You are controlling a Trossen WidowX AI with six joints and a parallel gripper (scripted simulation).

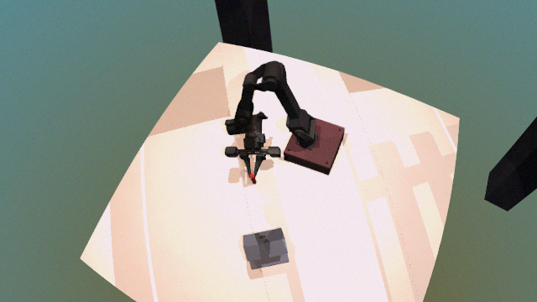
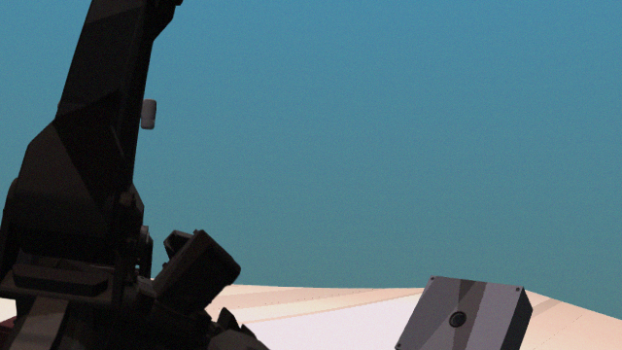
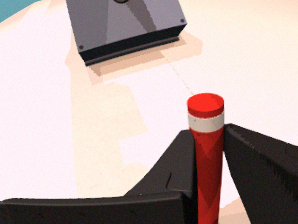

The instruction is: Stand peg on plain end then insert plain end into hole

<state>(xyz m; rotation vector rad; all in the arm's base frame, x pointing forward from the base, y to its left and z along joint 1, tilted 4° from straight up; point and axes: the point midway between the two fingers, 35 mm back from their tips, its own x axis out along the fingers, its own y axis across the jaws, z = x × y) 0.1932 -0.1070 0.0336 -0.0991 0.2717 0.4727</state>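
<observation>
Now: the red peg 10 mm below my gripper tip. From my gripper tip the other things lie so: grey sloped panel (190 mm ahead, 160 mm to the left, 10 mm below).
</observation>
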